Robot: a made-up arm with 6 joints. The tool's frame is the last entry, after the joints.
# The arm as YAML. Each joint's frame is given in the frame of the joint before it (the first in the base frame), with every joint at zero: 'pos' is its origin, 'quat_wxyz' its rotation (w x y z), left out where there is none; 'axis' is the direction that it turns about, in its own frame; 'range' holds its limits. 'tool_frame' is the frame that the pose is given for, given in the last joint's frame.
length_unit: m
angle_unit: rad
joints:
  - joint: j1
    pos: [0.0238, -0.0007, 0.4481]
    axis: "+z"
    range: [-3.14, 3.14]
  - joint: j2
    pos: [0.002, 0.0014, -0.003]
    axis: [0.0, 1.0, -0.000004]
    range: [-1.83, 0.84]
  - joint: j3
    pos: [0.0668, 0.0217, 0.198]
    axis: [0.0, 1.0, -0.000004]
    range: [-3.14, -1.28]
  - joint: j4
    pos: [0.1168, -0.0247, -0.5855]
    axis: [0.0, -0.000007, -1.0]
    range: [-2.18, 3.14]
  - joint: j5
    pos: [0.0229, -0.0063, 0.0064]
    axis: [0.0, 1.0, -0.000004]
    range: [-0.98, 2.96]
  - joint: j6
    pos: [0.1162, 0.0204, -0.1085]
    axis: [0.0, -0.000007, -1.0]
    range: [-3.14, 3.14]
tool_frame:
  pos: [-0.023, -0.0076, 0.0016]
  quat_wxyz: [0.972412, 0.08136, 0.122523, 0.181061]
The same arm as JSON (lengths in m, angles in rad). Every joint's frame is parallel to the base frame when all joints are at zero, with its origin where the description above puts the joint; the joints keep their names.
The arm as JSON. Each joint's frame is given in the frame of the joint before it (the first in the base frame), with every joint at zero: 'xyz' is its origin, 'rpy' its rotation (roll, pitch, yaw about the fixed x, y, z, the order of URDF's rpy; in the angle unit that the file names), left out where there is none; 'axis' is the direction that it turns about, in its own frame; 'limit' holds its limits. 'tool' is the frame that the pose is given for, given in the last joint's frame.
{"units": {"length": "m", "angle": "rad"}, "joints": [{"name": "j1", "type": "revolute", "origin": {"xyz": [0.0238, -0.0007, 0.4481]}, "axis": [0.0, 0.0, 1.0], "limit": {"lower": -3.14, "upper": 3.14}}, {"name": "j2", "type": "revolute", "origin": {"xyz": [0.002, 0.0014, -0.003]}, "axis": [0.0, 1.0, 0.0], "limit": {"lower": -1.83, "upper": 0.84}}, {"name": "j3", "type": "revolute", "origin": {"xyz": [0.0668, 0.0217, 0.198]}, "axis": [0.0, 1.0, 0.0], "limit": {"lower": -3.14, "upper": -1.28}}, {"name": "j4", "type": "revolute", "origin": {"xyz": [0.1168, -0.0247, -0.5855]}, "axis": [0.0, 0.0, -1.0], "limit": {"lower": -2.18, "upper": 3.14}}, {"name": "j5", "type": "revolute", "origin": {"xyz": [0.0229, -0.0063, 0.0064]}, "axis": [0.0, 1.0, 0.0], "limit": {"lower": -0.98, "upper": 2.96}}, {"name": "j6", "type": "revolute", "origin": {"xyz": [0.1162, 0.0204, -0.1085]}, "axis": [0.0, 0.0, -1.0], "limit": {"lower": -3.14, "upper": 3.14}}], "tool": {"origin": {"xyz": [-0.023, -0.0076, 0.0016], "rpy": [0.2087, 0.2104, 0.3903]}}}
